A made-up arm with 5 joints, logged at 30 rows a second.
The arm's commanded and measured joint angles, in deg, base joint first. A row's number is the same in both.
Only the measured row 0 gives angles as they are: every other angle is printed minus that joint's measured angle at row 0.
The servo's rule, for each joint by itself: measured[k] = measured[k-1] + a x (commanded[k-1-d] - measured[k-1]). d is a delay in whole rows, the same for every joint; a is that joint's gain. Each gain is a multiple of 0.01, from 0.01 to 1. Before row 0 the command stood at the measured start. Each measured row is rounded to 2 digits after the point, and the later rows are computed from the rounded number. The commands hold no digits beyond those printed.
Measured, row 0:
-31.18 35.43 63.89 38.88 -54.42
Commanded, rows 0 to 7:
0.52 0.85 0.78 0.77 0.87
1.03 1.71 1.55 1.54 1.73
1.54 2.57 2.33 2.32 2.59
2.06 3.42 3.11 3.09 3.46
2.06 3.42 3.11 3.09 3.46
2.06 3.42 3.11 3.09 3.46
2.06 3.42 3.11 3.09 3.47
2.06 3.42 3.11 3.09 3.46
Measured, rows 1 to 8:
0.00 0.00 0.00 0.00 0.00
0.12 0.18 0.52 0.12 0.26
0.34 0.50 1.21 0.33 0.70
0.63 0.93 1.96 0.63 1.27
0.97 1.45 2.73 1.00 1.93
1.23 1.86 2.98 1.31 2.39
1.43 2.19 3.07 1.58 2.71
1.58 2.45 3.10 1.81 2.94
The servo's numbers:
d 1
a 0.24 0.21 0.67 0.15 0.30

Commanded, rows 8 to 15:
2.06 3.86 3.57 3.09 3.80
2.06 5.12 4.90 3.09 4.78
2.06 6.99 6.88 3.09 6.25
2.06 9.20 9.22 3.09 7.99
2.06 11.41 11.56 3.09 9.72
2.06 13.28 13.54 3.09 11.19
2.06 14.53 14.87 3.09 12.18
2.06 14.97 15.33 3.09 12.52
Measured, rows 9 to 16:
1.70 2.65 3.11 2.00 3.10
1.79 2.90 3.42 2.16 3.31
1.85 3.37 4.41 2.30 3.75
1.90 4.13 6.06 2.42 4.50
1.94 5.19 8.18 2.52 5.55
1.97 6.50 10.44 2.61 6.80
1.99 7.92 12.52 2.68 8.12
2.01 9.31 14.09 2.74 9.34

